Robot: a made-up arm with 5 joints. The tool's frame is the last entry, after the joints.
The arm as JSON. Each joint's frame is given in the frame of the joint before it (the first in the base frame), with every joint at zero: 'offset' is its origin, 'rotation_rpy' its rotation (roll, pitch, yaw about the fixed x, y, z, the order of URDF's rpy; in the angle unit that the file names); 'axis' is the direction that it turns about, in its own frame. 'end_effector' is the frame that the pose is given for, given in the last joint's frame.
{
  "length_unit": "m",
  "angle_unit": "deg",
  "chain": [
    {
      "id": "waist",
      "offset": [
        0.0,
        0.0,
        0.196
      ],
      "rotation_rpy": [
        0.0,
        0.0,
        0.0
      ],
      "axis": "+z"
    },
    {
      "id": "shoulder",
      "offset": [
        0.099,
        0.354,
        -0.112
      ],
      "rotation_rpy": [
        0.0,
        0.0,
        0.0
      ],
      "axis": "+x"
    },
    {
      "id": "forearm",
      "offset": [
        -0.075,
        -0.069,
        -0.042
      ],
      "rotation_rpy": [
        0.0,
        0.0,
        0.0
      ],
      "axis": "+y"
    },
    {
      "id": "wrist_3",
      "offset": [
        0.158,
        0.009,
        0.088
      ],
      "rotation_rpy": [
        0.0,
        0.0,
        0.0
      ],
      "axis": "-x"
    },
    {
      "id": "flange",
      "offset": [
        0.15,
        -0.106,
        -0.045
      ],
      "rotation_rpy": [
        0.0,
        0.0,
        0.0
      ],
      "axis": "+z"
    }
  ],
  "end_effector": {
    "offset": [
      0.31,
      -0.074,
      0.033
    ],
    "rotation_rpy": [
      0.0,
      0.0,
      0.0
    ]
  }
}
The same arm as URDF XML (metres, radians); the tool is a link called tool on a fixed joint. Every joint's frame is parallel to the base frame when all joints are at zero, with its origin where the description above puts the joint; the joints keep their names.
<robot name="arm">
<link name="base_link"/>
<link name="link1"/>
<link name="link2"/>
<link name="link3"/>
<link name="link4"/>
<link name="link5"/>
<link name="tool"/>
<joint name="waist" type="continuous"><parent link="base_link"/><child link="link1"/><origin xyz="0 0 0.196"/><axis xyz="0 0 1"/></joint>
<joint name="shoulder" type="continuous"><parent link="link1"/><child link="link2"/><origin xyz="0.099 0.354 -0.112"/><axis xyz="1 0 0"/></joint>
<joint name="forearm" type="continuous"><parent link="link2"/><child link="link3"/><origin xyz="-0.075 -0.069 -0.042"/><axis xyz="0 1 0"/></joint>
<joint name="wrist_3" type="continuous"><parent link="link3"/><child link="link4"/><origin xyz="0.158 0.009 0.088"/><axis xyz="-1 0 0"/></joint>
<joint name="flange" type="continuous"><parent link="link4"/><child link="link5"/><origin xyz="0.15 -0.106 -0.045"/><axis xyz="0 0 1"/></joint>
<joint name="tool_fixed" type="fixed"><parent link="link5"/><child link="tool"/><origin xyz="0.31 -0.074 0.033"/></joint>
</robot>

